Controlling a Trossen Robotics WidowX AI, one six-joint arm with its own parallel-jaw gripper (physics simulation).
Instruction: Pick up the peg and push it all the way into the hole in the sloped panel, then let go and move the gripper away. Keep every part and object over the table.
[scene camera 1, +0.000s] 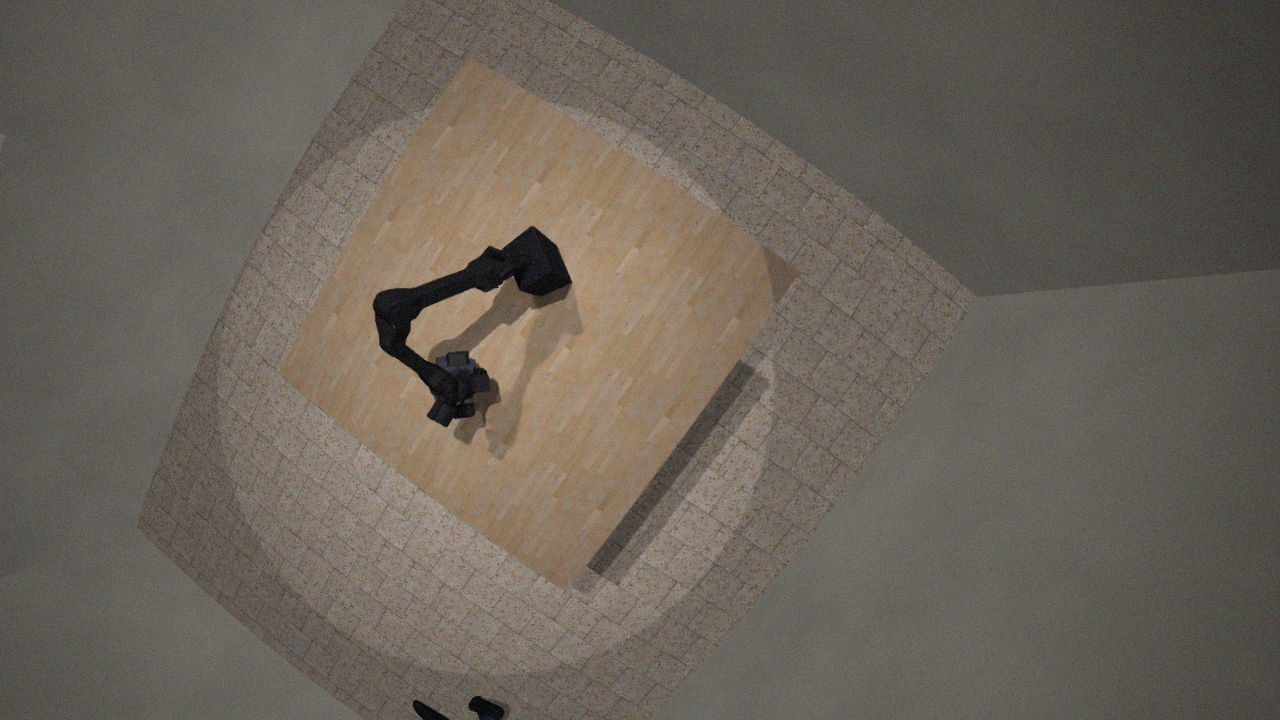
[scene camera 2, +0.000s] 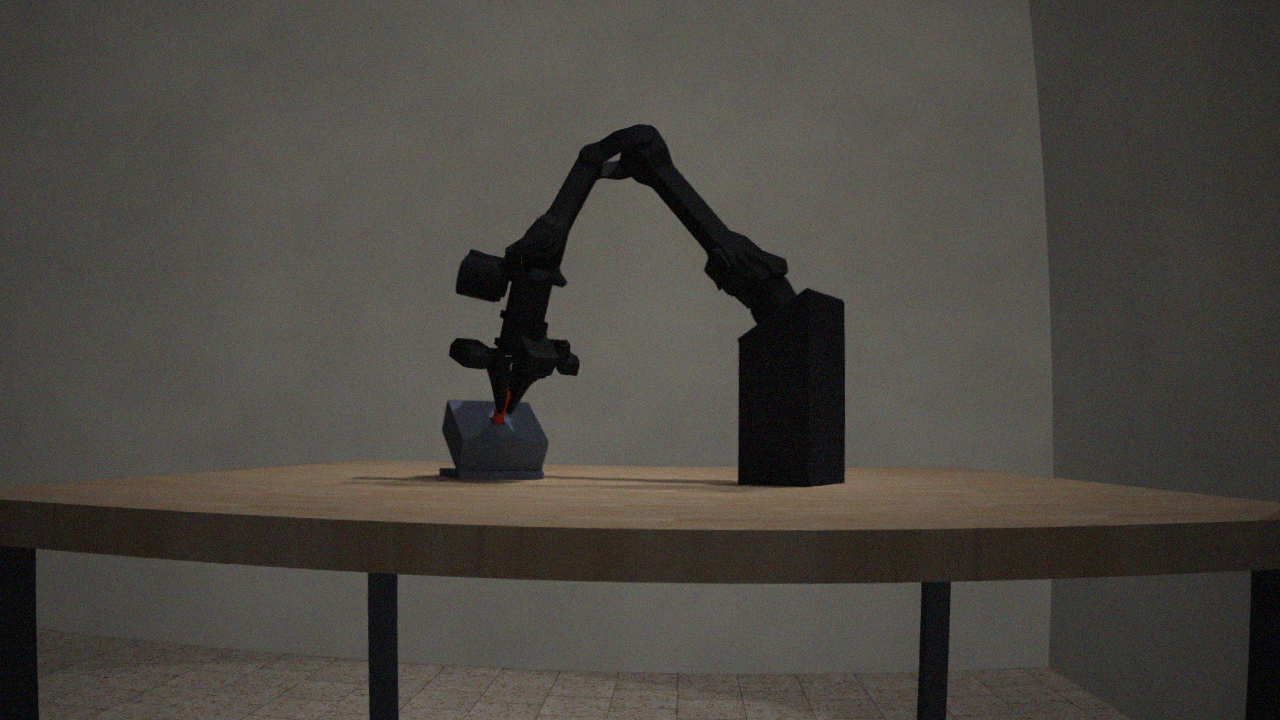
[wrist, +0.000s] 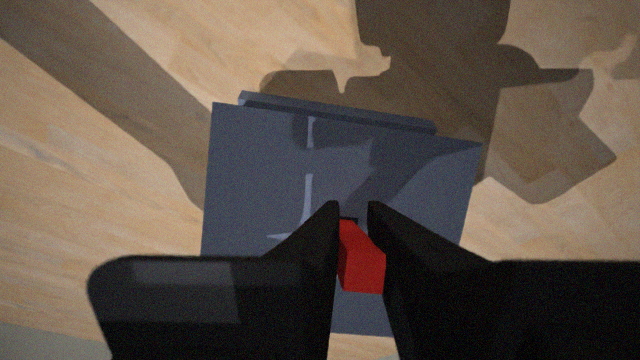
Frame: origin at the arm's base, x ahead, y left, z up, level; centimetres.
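Where they show: gripper, between the fingertips: (scene camera 2: 504, 413) (wrist: 352, 211); arm's base, origin of its link: (scene camera 1: 521, 259) (scene camera 2: 787, 323).
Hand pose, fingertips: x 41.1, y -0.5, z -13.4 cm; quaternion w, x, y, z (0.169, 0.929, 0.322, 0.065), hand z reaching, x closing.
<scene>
Each offset is from my fingertips to the centre of the thing. Level surfaces: height alone.
The red peg @[dx +0.9, dy -1.6, dz +0.0 cm] (scene camera 2: 498, 417) (wrist: 362, 265) stands with its lower end in the hole of the sloped panel. Its upper part sticks out of the slope between my fingers. The blue-grey block with the sloped panel @[dx +2.4, dy -4.4, dz -4.0 cm] (scene camera 2: 496, 452) (wrist: 250, 175) stands on the table; a dark strip of the hole's edge shows by the fingertips in the wrist view. My gripper (scene camera 2: 504, 411) (wrist: 352, 211) is shut on the peg, with its fingertips close above the panel. In scene camera 1 the arm hides the peg and much of the block. How deep the peg sits inside is hidden.
The wooden table @[dz -9.7 cm] (scene camera 1: 626, 358) (scene camera 2: 644, 510) carries the block and the arm's black base (scene camera 1: 535, 259) (scene camera 2: 791, 394). The block stands toward the table's lower left edge in scene camera 1. Dark objects (scene camera 1: 485, 707) show beyond the table at the bottom there.
</scene>
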